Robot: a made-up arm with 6 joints. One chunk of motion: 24 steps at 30 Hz.
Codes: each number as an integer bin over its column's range. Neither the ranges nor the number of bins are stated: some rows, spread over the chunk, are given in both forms.
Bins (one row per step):
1: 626 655 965 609 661 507
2: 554 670 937 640 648 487
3: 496 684 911 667 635 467
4: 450 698 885 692 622 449
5: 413 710 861 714 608 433
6: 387 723 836 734 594 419
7: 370 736 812 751 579 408
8: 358 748 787 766 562 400
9: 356 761 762 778 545 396
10: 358 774 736 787 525 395
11: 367 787 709 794 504 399
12: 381 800 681 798 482 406
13: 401 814 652 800 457 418
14: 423 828 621 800 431 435
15: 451 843 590 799 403 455
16: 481 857 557 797 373 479
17: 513 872 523 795 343 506
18: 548 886 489 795 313 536
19: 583 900 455 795 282 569
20: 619 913 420 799 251 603
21: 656 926 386 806 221 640
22: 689 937 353 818 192 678
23: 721 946 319 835 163 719
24: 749 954 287 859 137 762
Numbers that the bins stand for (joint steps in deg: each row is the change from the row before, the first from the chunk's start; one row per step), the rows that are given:
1: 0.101 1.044 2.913 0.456 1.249 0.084
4: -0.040 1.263 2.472 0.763 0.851 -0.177
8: -0.113 1.519 1.933 1.037 0.238 -0.398
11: -0.106 1.718 1.503 1.141 -0.354 -0.403
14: -0.061 1.927 1.019 1.163 -1.099 -0.241
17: 0.011 2.152 0.479 1.144 -1.998 0.079
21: 0.125 2.427 -0.275 1.185 -3.244 0.683
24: 0.200 2.570 -0.820 1.381 -4.101 1.232
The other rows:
2: 0.044 1.120 2.759 0.570 1.116 -0.006
3: -0.003 1.192 2.616 0.670 0.983 -0.096
5: -0.069 1.325 2.340 0.844 0.708 -0.250
6: -0.090 1.391 2.203 0.919 0.565 -0.313
7: -0.104 1.457 2.070 0.981 0.412 -0.362
9: -0.115 1.585 1.795 1.081 0.065 -0.416
10: -0.113 1.651 1.652 1.115 -0.140 -0.421
12: -0.095 1.784 1.349 1.156 -0.579 -0.371
13: -0.079 1.856 1.190 1.163 -0.834 -0.317
15: -0.039 2.004 0.848 1.159 -1.385 -0.150
16: -0.015 2.075 0.667 1.152 -1.692 -0.042
18: 0.039 2.223 0.292 1.144 -2.304 0.214
19: 0.067 2.295 0.105 1.144 -2.621 0.363
20: 0.096 2.361 -0.088 1.159 -2.937 0.516
22: 0.152 2.483 -0.457 1.230 -3.540 0.854
23: 0.177 2.529 -0.644 1.293 -3.836 1.039

